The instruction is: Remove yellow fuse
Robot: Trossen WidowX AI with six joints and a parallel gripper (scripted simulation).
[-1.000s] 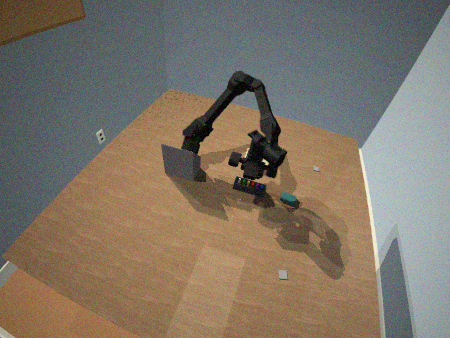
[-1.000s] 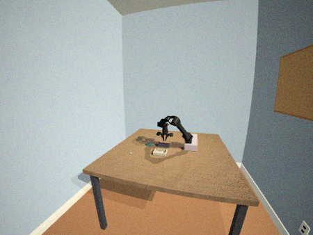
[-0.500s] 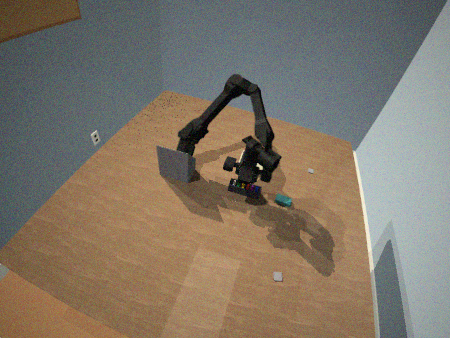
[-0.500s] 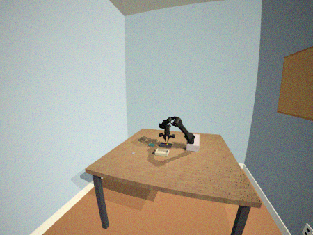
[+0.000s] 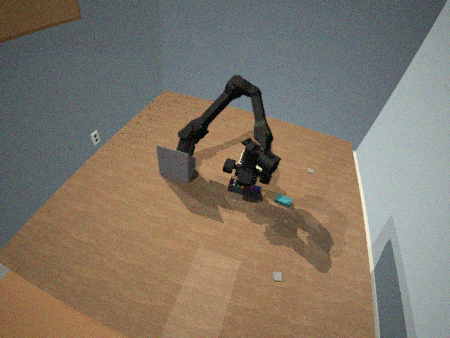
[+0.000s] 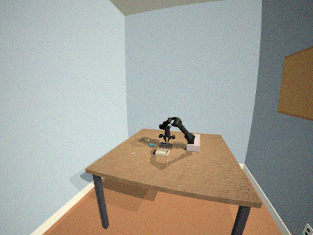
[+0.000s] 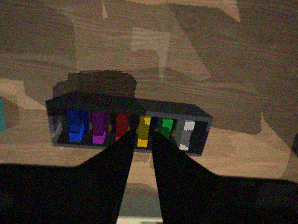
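The yellow fuse lies 20 mm below my gripper tip. Round my gripper tip: pale tray 180 mm to the left, 40 mm below, 10 mm ahead; then teal block 180 mm ahead, 40 mm below, 10 mm to the left.
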